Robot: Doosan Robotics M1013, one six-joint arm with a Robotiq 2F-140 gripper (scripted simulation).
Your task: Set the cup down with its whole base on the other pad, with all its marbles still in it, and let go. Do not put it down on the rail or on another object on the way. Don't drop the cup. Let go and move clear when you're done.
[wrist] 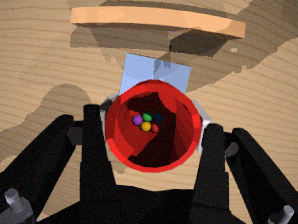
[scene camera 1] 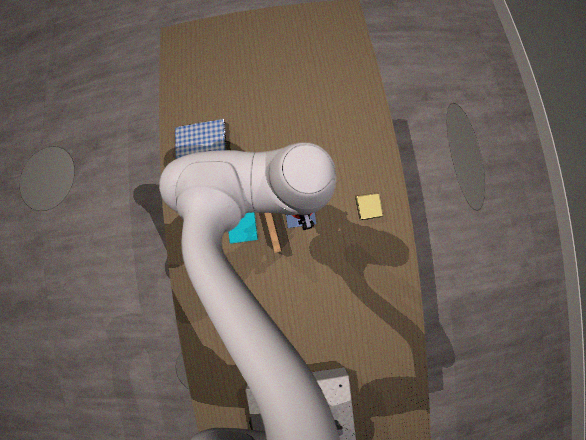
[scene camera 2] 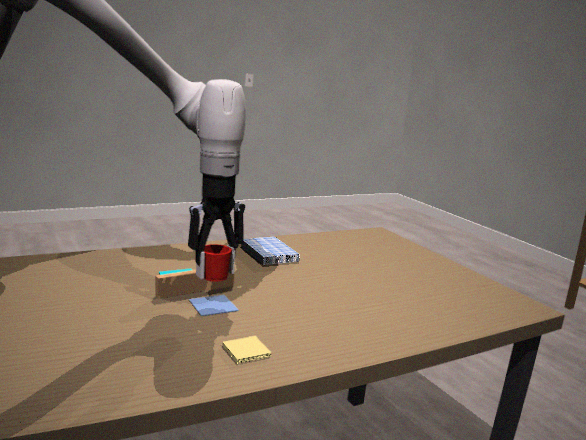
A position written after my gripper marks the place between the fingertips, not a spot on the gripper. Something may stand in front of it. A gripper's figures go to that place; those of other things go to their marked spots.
Labels:
My gripper [scene camera 2: 215,274]: 132 cm from the lens. A red cup [scene camera 2: 217,257]: 127 cm from the lens.

